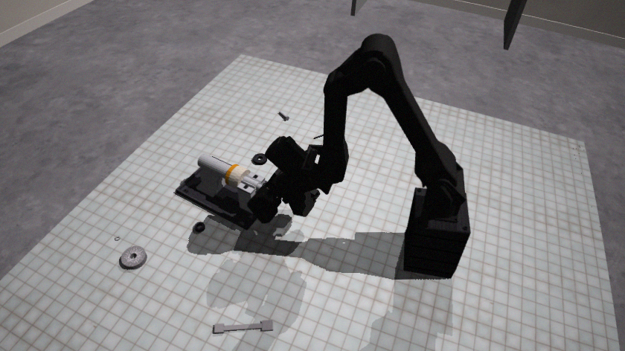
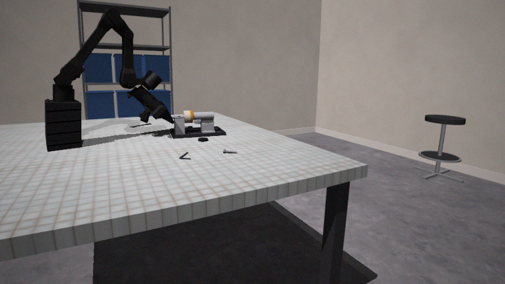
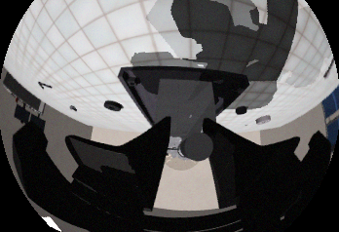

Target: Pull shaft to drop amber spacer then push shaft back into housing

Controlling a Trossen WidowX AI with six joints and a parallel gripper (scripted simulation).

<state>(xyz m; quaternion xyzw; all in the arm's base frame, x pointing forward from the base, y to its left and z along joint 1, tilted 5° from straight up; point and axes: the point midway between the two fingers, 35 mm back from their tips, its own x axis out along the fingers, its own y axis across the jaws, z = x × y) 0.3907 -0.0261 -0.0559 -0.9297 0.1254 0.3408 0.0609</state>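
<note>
My hand is 60 mm short of the grey shaft and 20 mm to the left of it. From my hand the other things lie so: amber spacer 100 mm ahead, 30 mm to the right; grey disc 260 mm ahead, 220 mm to the left, 70 mm below; screw 380 mm to the right, 70 mm below, 70 mm ahead.
</note>
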